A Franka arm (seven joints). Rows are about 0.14 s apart.
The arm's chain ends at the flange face. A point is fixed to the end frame.
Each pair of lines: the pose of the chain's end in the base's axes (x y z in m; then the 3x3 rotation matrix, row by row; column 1 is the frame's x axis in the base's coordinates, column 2 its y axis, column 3 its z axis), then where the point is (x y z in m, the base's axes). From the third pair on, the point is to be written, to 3 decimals.
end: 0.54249 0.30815 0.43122; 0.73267 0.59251 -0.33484; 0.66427 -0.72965 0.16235; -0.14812 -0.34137 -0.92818
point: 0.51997 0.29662 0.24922
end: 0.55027 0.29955 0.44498; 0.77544 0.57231 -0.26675; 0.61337 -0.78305 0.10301; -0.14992 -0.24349 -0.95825
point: 0.53860 0.27446 0.26332
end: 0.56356 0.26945 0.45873; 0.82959 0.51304 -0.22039; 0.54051 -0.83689 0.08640; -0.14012 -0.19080 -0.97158
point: 0.557 0.238 0.278
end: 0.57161 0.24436 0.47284; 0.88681 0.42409 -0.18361; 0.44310 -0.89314 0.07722; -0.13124 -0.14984 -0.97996
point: 0.566 0.208 0.293
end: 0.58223 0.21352 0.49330; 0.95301 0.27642 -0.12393; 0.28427 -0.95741 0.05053; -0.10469 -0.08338 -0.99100
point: 0.579 0.168 0.315
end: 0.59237 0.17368 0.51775; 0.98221 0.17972 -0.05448; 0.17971 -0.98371 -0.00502; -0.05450 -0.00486 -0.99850
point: 0.596 0.117 0.343
